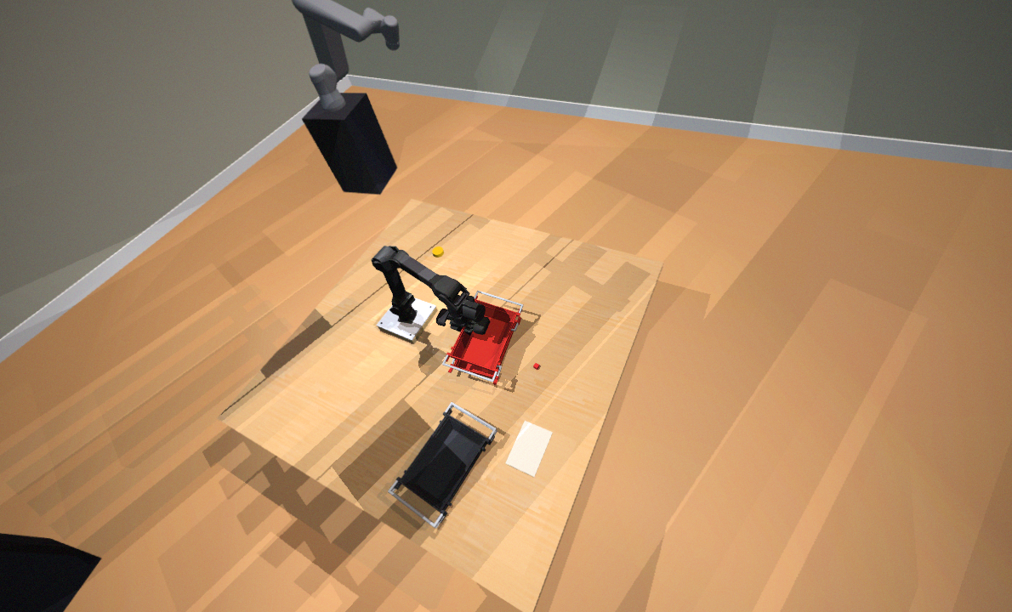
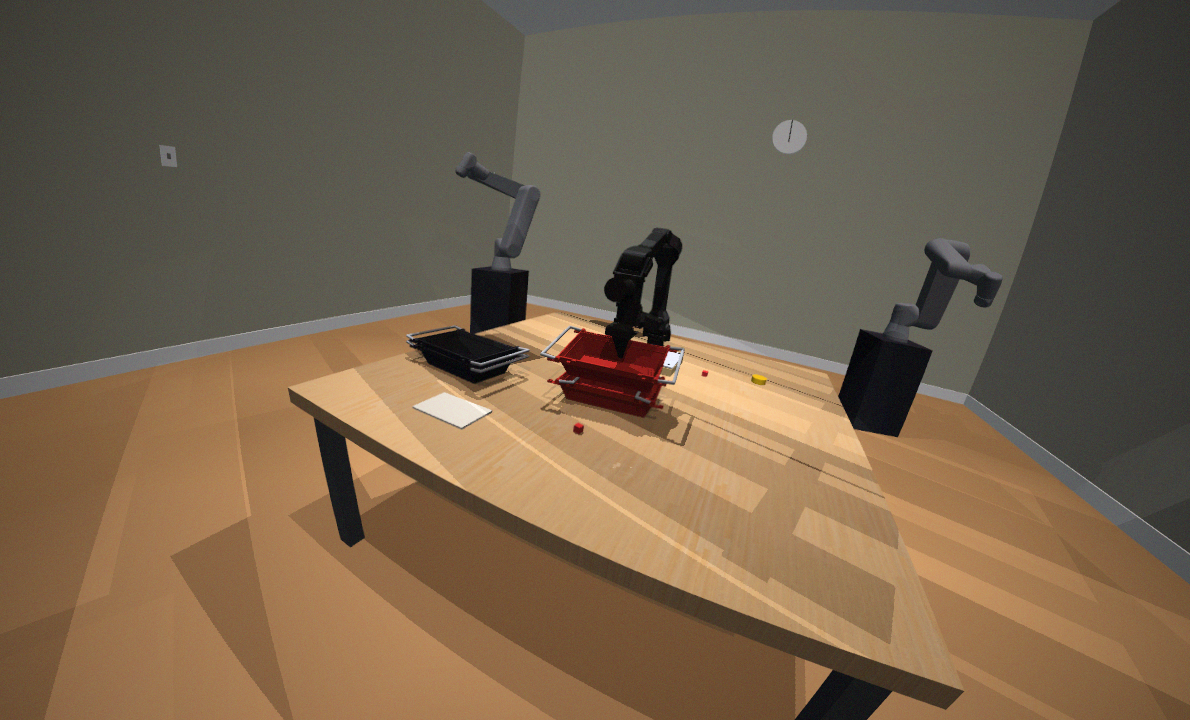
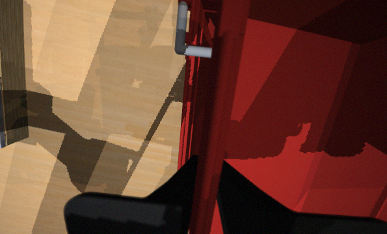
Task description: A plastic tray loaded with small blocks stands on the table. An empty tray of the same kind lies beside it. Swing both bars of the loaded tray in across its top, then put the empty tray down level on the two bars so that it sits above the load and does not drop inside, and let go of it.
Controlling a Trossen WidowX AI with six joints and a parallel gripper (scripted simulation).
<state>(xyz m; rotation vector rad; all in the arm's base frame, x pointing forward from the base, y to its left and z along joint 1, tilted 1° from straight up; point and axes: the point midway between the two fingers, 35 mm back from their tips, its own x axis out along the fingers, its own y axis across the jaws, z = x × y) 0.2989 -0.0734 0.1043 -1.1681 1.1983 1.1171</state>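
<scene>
My gripper tip is now 70 mm short of the red tray, 20 mm below it and 10 mm to the left of it. From my gripper tip the other things lie so: yellow disc (450 mm to the left, 320 mm behind, 90 mm below); white card (320 mm to the right, 290 mm ahead, 100 mm below).
</scene>
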